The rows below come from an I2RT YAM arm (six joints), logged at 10 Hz.
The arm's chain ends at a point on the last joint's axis. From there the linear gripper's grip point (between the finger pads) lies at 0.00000 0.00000 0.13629 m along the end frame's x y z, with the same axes.
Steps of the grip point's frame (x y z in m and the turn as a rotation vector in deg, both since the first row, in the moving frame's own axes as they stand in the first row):
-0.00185, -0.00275, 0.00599, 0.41, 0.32, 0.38
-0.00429, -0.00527, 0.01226, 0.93, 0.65, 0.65
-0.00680, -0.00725, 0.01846, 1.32, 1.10, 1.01
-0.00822, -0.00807, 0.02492, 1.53, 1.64, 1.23
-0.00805, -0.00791, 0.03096, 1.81, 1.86, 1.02
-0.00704, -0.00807, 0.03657, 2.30, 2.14, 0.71
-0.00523, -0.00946, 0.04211, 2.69, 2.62, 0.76
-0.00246, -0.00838, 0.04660, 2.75, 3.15, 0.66
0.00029, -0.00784, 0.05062, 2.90, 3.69, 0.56
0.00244, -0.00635, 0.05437, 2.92, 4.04, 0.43
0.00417, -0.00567, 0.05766, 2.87, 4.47, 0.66
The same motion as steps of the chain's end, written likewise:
-0.00261, -0.00178, 0.00600, 0.41, 0.32, 0.38
-0.00585, -0.00307, 0.01229, 0.93, 0.65, 0.65
-0.00944, -0.00413, 0.01852, 1.32, 1.10, 1.01
-0.01216, -0.00447, 0.02502, 1.53, 1.64, 1.23
-0.01251, -0.00365, 0.03110, 1.81, 1.86, 1.02
-0.01216, -0.00263, 0.03677, 2.30, 2.14, 0.71
-0.01150, -0.00311, 0.04240, 2.69, 2.62, 0.76
-0.00998, -0.00189, 0.04696, 2.75, 3.15, 0.66
-0.00851, -0.00099, 0.05108, 2.90, 3.69, 0.56
-0.00718, 0.00055, 0.05489, 2.92, 4.04, 0.43
-0.00649, 0.00109, 0.05825, 2.87, 4.47, 0.66

